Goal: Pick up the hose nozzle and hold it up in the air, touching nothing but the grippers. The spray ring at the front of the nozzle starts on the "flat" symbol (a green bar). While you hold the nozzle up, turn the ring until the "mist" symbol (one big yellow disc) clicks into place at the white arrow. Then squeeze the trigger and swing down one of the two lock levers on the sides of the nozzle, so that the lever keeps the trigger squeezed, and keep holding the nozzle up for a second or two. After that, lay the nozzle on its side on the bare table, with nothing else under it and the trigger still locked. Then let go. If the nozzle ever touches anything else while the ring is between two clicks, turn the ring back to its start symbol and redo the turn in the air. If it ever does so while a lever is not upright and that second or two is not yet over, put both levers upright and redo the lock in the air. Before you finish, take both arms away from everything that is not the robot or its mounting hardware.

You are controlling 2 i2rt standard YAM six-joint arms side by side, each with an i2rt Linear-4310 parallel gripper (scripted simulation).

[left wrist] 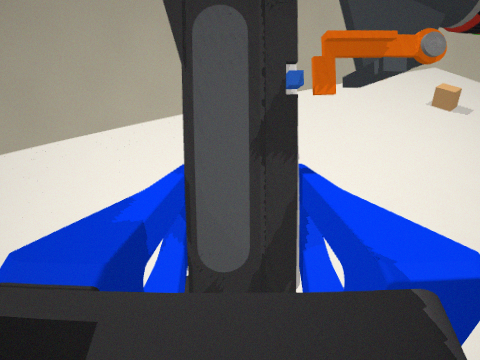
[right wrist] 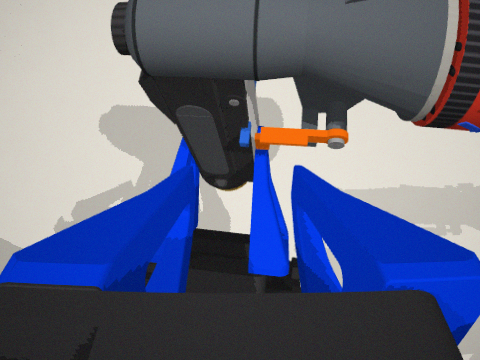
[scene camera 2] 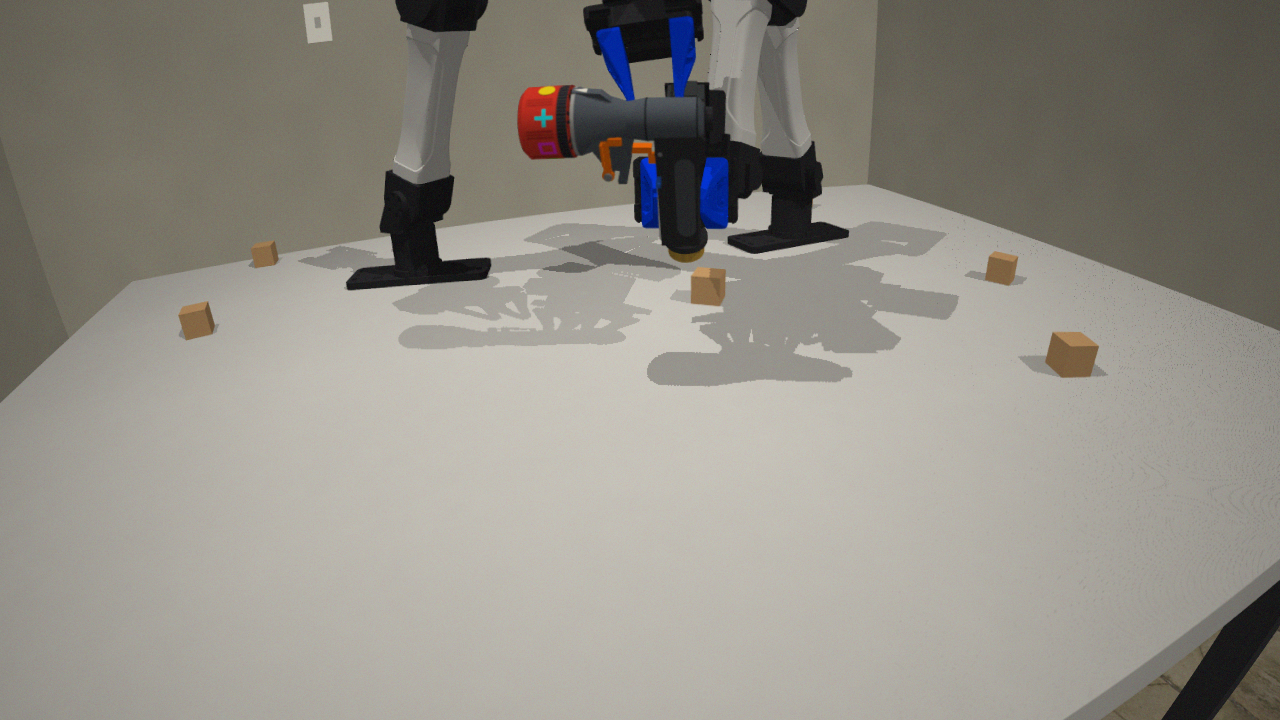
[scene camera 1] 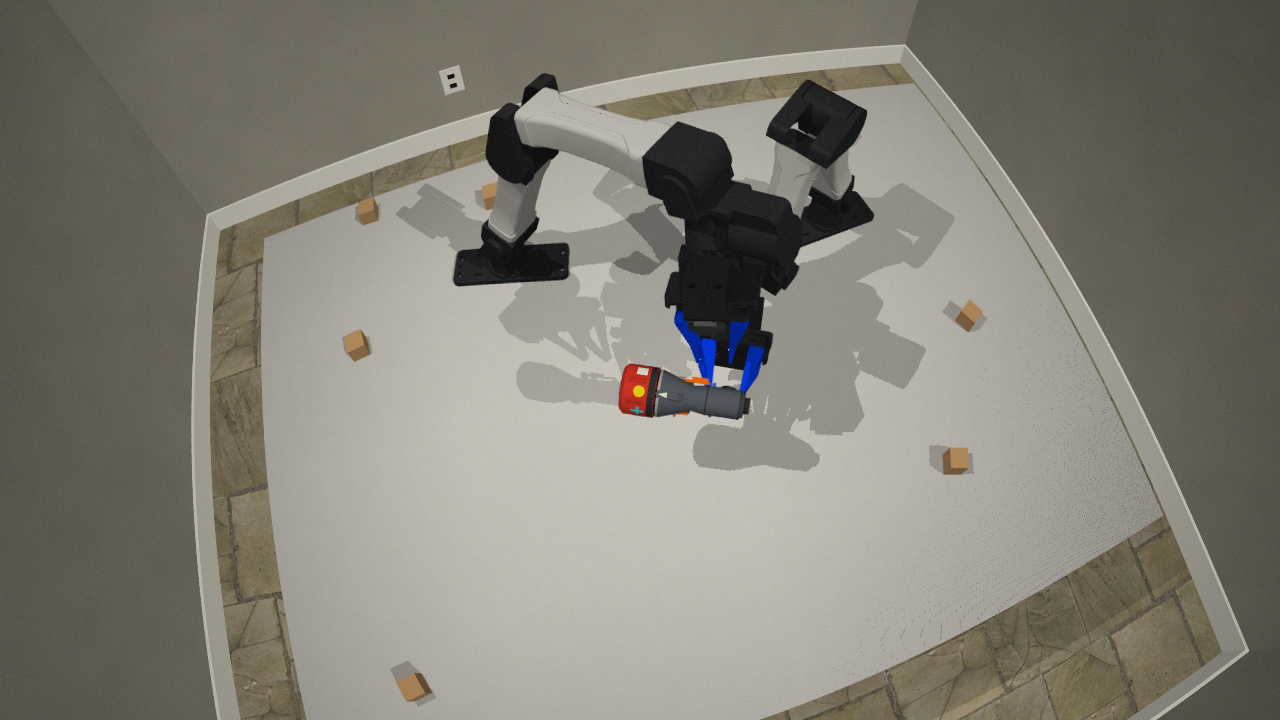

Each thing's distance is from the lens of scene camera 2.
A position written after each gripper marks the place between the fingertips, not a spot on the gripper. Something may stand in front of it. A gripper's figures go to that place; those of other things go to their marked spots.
left gripper [scene camera 2: 678, 205]: 0.56 m
right gripper [scene camera 2: 656, 116]: 0.58 m
hose nozzle [scene camera 2: 677, 125]: 0.51 m
